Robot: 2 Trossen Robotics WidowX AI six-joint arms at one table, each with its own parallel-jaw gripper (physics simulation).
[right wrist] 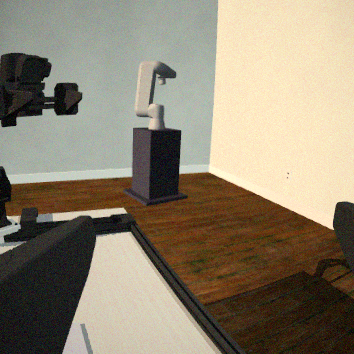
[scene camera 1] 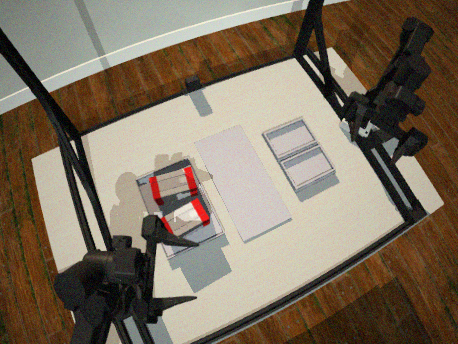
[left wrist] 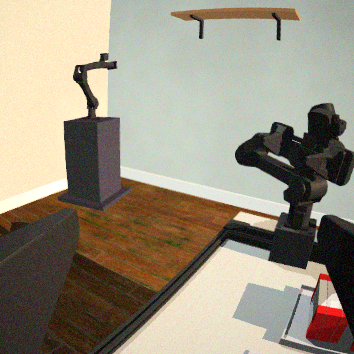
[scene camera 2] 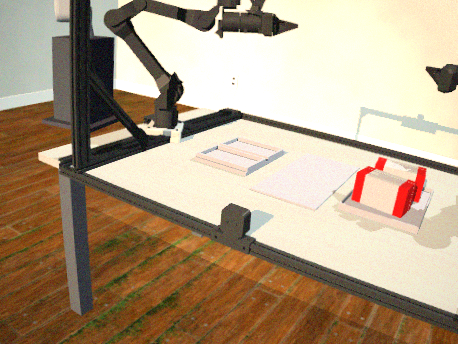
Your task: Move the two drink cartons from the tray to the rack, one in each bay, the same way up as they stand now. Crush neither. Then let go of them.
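Where they show: left gripper, fingertip midpoint: [right wrist: 57, 95] [scene camera 1: 372, 153] [left wrist: 203, 225] [scene camera 2: 296, 25]; right gripper, fingertip midpoint: [right wrist: 218, 222] [scene camera 1: 197, 270] [left wrist: 282, 149] [scene camera 2: 436, 66]; left arm's base, link origin: [scene camera 2: 165, 125]; right arm's base, link origin: [scene camera 1: 121, 296] [left wrist: 296, 222].
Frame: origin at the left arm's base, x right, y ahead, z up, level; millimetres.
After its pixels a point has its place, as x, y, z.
Note:
Two pale cartons with red ends sit apart in the shallow tray [scene camera 1: 205, 233] @[228, 602, -30] [scene camera 2: 380, 218] @[450, 520, -26]. The upper carton in scene camera 1 [scene camera 1: 173, 184] @[367, 548, 38] is the front carton in scene camera 2 [scene camera 2: 384, 189] @[402, 533, 21]. The lower carton [scene camera 1: 186, 218] @[283, 605, 38] [left wrist: 327, 324] @[260, 559, 13] lies slightly turned and is partly hidden in scene camera 2. The rack [scene camera 1: 299, 153] @[122, 239, -15] [scene camera 2: 220, 166] @[220, 176, -30] has two empty bays. My right gripper [scene camera 1: 196, 271] @[165, 703, 275] [right wrist: 218, 222] @[165, 703, 275] is open and empty, in the air beside the tray's lower end in scene camera 1. My left gripper [scene camera 1: 375, 151] @[0, 350, 325] [scene camera 2: 295, 26] @[0, 350, 325] [left wrist: 203, 225] @[0, 350, 325] is open and empty, high up beyond the rack.
A flat pale board [scene camera 1: 242, 182] @[222, 414, -32] [scene camera 2: 310, 181] @[263, 399, -32] lies between tray and rack. Black frame posts rise at both table ends. A small black block [scene camera 1: 192, 83] @[540, 224, 11] [scene camera 2: 235, 220] @[562, 212, 2] stands at the table edge. Dark rails run along the table edges.

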